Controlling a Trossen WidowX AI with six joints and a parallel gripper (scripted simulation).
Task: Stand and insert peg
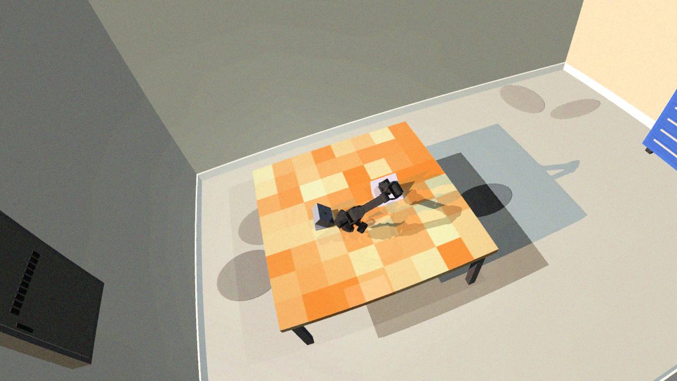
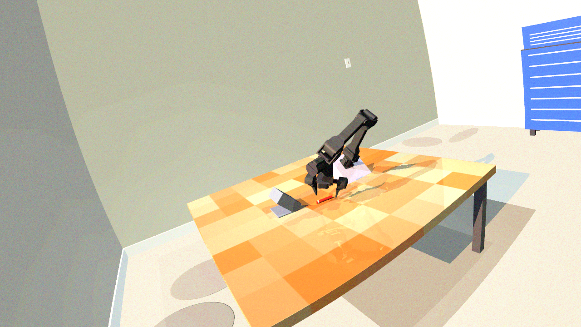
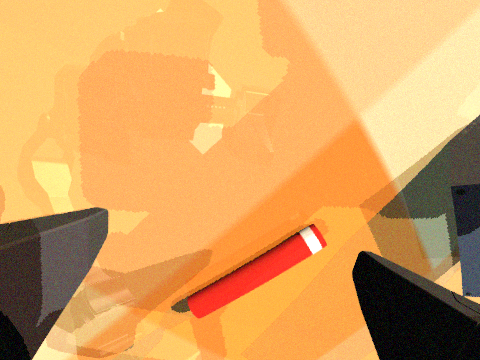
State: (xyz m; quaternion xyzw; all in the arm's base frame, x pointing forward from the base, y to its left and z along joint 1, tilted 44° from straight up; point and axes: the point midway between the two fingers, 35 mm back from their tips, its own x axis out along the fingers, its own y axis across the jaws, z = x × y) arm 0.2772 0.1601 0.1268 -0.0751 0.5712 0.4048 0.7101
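Now: gripper tip 50 mm to the left of the red peg and 40 mm above it. The rest, counted from my gripper tip: dark sloped panel 150 mm ahead, 140 mm to the right, 10 mm above.
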